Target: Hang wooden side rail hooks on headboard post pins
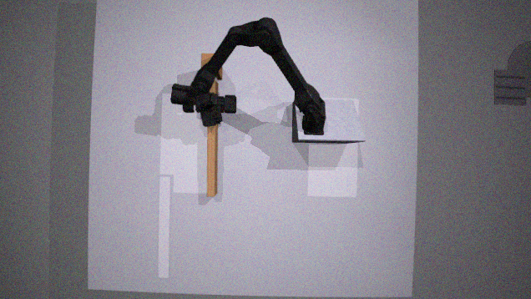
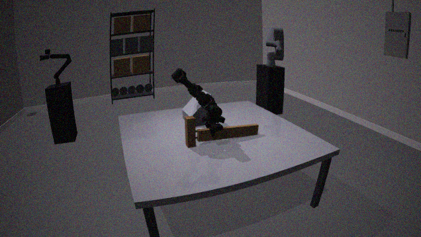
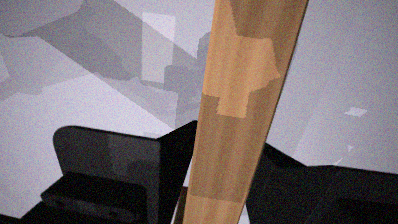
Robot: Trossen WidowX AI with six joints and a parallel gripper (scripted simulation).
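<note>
Now: gripper tip 140 mm to the left of the wooden headboard post and 40 mm below it.
</note>
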